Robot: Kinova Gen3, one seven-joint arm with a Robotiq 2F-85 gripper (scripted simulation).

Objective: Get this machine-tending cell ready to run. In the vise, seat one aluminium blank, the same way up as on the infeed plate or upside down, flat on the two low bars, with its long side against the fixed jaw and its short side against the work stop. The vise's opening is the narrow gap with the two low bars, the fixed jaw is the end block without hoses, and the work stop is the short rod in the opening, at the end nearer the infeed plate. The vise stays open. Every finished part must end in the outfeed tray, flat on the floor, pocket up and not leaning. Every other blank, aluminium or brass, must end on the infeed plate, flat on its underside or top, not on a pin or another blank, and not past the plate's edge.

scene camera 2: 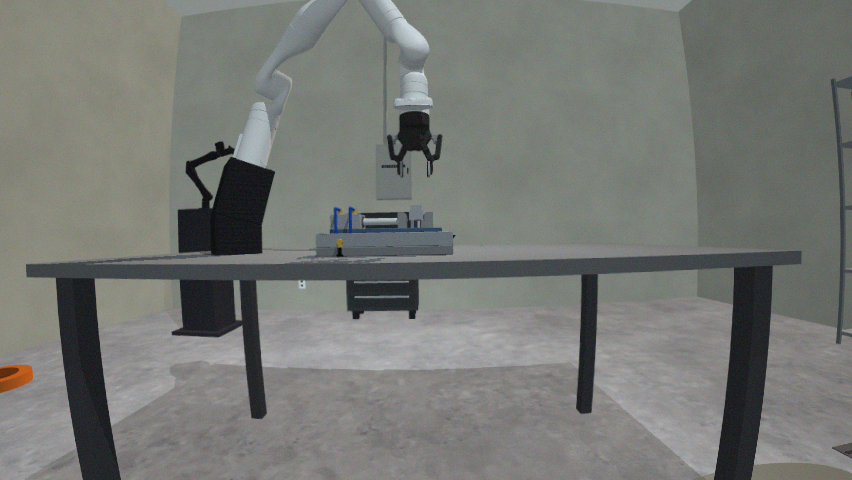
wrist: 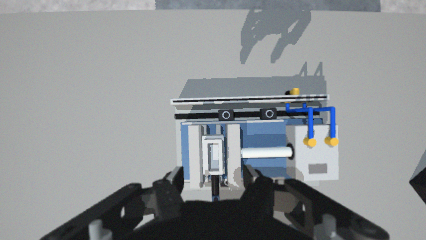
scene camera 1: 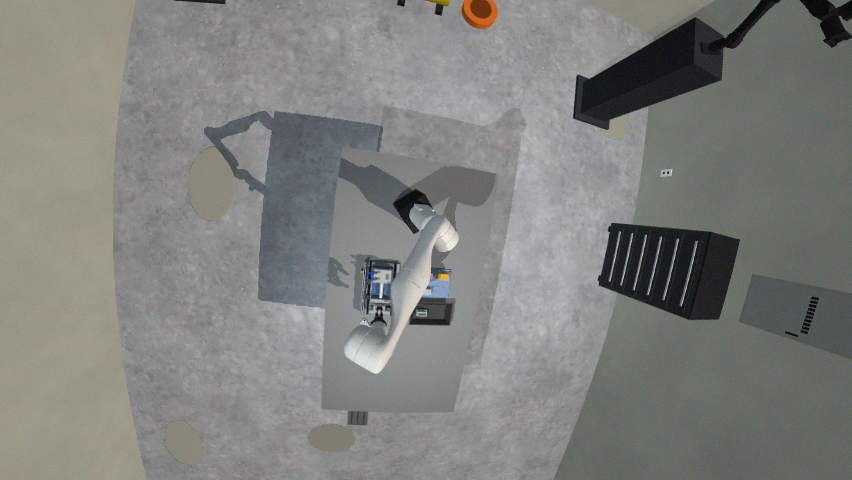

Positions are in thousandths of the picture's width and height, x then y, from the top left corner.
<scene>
In view: my gripper (scene camera 2: 488,368), a finished part (wrist: 499,606) and a vise (wrist: 616,560).
My gripper is seen too in the wrist view (wrist: 501,727).
</scene>
